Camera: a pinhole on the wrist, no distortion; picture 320 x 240 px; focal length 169.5 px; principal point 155.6 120.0 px. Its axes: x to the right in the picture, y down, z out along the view. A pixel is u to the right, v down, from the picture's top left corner.
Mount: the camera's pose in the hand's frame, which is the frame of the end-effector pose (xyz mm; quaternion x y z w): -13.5 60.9 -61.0 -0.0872 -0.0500 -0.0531 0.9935
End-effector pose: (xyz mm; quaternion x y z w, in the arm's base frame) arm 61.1 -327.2 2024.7 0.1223 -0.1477 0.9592 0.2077
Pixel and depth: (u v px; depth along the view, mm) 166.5 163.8 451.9
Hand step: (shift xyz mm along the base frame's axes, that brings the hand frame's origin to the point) -36.0 -346.7 276.0
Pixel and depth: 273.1 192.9 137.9
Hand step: -112.1 -114.5 60.1
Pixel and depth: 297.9 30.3 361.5
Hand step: -103.6 43.8 421.9
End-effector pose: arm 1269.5 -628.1 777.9 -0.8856 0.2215 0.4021 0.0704
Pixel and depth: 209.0 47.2 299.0
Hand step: -148.4 85.4 -205.3
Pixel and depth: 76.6 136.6 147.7
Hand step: -152.7 -42.8 25.9
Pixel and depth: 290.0 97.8 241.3
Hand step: -74.7 -38.1 -243.3
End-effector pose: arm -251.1 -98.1 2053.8 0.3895 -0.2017 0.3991 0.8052
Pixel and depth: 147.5 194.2 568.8
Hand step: -371.3 -232.0 428.3
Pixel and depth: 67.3 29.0 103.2
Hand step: -74.2 -62.9 -11.4
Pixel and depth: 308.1 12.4 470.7
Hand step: 341.3 -302.8 426.6
